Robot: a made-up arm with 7 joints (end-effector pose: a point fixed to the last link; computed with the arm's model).
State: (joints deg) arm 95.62 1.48 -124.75 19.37 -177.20 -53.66 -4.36
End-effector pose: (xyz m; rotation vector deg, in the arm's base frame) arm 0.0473 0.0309 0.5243 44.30 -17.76 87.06
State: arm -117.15 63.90 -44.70 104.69 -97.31 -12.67 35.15
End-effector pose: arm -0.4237 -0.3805 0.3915 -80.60 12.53 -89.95
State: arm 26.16 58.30 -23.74 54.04 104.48 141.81 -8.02
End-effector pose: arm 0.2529 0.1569 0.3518 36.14 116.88 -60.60
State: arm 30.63 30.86 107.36 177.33 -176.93 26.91 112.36
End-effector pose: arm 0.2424 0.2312 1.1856 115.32 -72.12 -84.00
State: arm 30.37 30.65 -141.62 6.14 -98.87 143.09 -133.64
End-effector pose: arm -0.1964 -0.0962 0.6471 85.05 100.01 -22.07
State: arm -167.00 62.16 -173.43 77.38 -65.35 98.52 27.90
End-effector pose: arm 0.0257 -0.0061 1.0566 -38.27 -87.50 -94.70
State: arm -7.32 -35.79 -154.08 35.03 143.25 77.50 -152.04
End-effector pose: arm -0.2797 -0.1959 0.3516 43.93 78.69 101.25
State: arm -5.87 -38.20 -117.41 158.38 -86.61 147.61 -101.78
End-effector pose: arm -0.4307 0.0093 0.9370 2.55 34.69 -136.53
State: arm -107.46 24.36 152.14 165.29 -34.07 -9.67 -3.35
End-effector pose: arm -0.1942 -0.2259 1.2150 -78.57 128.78 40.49
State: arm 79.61 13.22 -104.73 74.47 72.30 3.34 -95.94
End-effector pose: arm 0.3871 -0.2187 0.8790 -21.74 -93.04 -44.72
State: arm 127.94 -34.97 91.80 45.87 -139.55 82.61 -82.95
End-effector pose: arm -0.4247 -0.2747 0.6310 18.91 114.46 30.94
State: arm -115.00 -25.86 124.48 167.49 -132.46 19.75 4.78
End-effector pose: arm 0.1867 0.3167 1.1591 86.12 135.81 -21.73
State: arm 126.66 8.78 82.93 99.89 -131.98 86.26 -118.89
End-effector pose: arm -0.5232 -0.1415 1.0073 18.46 113.63 -41.69
